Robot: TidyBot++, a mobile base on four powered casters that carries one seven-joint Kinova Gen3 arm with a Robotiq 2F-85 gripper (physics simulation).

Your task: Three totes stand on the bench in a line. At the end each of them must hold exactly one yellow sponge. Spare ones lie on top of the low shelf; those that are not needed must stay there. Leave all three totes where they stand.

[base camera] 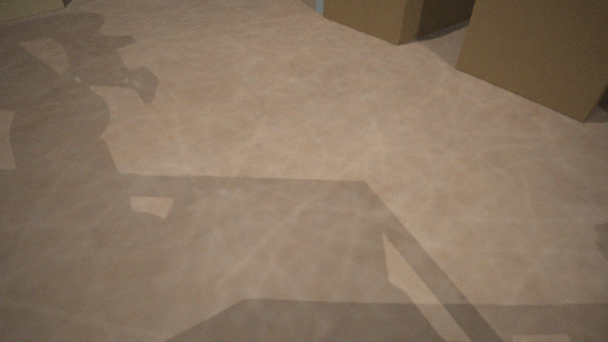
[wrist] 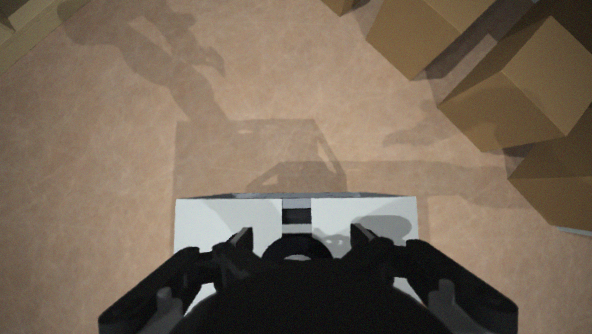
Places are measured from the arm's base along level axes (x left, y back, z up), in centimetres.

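Pixels of known places: gripper, between the fingertips: (wrist: 301,236).
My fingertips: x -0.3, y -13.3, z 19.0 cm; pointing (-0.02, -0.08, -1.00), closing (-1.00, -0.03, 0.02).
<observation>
Ahead of a thing's pixels: the offset from my fingertips to its top centre. "spot": to the spot under its first point. Level surfaces: height alone.
My gripper (wrist: 301,236) is open and empty in the wrist view, with its two dark fingers spread above the white top of my own base. The gripper does not show in the base camera view. The three totes, the bench and the yellow sponges cannot be made out in either view. A pale wooden piece (wrist: 37,36) (base camera: 30,9) shows in part at the top left of both views; whether it belongs to the low shelf cannot be told.
Several brown boxes stand on the right, among them a near one @[spot: dx -44.0, dy -61.8, dz -49.7 cm] (base camera: 535,55) and one farther back @[spot: dx -14.4, dy -93.9, dz -54.2 cm] (base camera: 367,17) in the base camera view, and a large one @[dx -90.9, dy -43.9, dz -31.7 cm] (wrist: 505,112) in the wrist view. Narrow gaps separate some. Shadows of the arm and base lie on the floor @[dz -58.7 cm] (base camera: 300,115) (wrist: 280,75).
</observation>
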